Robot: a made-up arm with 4 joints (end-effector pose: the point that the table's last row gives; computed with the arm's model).
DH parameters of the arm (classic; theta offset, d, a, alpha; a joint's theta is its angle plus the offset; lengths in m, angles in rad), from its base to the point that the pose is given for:
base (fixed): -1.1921 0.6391 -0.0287 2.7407
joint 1: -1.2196 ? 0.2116 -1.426
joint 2: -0.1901 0 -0.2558 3.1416
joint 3: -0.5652 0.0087 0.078 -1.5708
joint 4: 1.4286 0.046 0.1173 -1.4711
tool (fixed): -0.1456 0.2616 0 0
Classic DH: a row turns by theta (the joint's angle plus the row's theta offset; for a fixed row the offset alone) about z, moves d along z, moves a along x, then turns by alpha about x.
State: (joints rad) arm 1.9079 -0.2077 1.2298 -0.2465
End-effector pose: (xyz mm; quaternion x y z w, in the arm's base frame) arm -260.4 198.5 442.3 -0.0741 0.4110 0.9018 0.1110
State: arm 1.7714 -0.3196 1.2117 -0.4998
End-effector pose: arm -334.9 137.9 456.6 -0.2104 0.3301 0.9196 0.0343
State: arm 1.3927 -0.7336 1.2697 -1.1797
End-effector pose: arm -394.8 -50.9 429.6 0.5106 0.0418 -0.8588 0.0030
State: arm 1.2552 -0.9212 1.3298 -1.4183
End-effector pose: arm -374.2 -77.5 414.0 -0.5646 -0.1919 0.8001 0.0658
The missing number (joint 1, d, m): 0.3841
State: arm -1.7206 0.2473 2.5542 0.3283
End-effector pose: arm 4.4 -28.9 427.8 -0.1850 0.1483 0.0710 0.9689
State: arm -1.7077 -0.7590 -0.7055 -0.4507
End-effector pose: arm 103.9 33.0 264.6 0.7531 0.4422 0.0024 0.4871
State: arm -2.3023 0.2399 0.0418 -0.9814
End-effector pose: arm -36.5 178.7 127.7 0.6433 0.6819 0.3214 0.1338
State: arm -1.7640 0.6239 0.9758 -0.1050
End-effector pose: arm -59.5 -191.4 52.3 0.6581 0.3899 -0.0983 0.6365
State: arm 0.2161 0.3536 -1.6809 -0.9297
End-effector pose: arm -219.8 -290.9 364.2 0.4840 -0.6460 0.5166 0.2856
